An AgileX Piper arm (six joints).
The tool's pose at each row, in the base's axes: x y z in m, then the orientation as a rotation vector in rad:
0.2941, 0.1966, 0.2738, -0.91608, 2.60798, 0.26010
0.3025, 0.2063, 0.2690, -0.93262, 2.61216, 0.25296
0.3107, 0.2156, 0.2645, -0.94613, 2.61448, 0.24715
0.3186, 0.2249, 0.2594, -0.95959, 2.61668, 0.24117
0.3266, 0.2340, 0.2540, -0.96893, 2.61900, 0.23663
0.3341, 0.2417, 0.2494, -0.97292, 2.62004, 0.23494
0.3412, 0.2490, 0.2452, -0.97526, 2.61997, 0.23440
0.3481, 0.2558, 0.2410, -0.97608, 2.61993, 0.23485
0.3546, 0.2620, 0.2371, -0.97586, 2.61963, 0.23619
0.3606, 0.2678, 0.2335, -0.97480, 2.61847, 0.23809
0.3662, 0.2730, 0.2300, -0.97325, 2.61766, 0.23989
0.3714, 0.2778, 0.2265, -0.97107, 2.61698, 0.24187
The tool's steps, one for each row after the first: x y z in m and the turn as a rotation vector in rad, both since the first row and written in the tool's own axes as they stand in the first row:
-0.0097, 0.0019, 0.0095, 0.00029, 0.01043, -0.01004
-0.0191, 0.0037, 0.0186, 0.00071, 0.01801, -0.01853
-0.0281, 0.0056, 0.0281, 0.00125, 0.02554, -0.02702
-0.0369, 0.0073, 0.0379, 0.00170, 0.03157, -0.03269
-0.0448, 0.0082, 0.0464, 0.00172, 0.03415, -0.03506
-0.0524, 0.0092, 0.0543, 0.00156, 0.03499, -0.03660
-0.0596, 0.0098, 0.0620, 0.00108, 0.03517, -0.03706
-0.0663, 0.0103, 0.0692, 0.00029, 0.03462, -0.03684
-0.0725, 0.0108, 0.0758, -0.00051, 0.03291, -0.03629
-0.0781, 0.0111, 0.0821, -0.00120, 0.03136, -0.03534
-0.0832, 0.0113, 0.0881, -0.00190, 0.02968, -0.03394

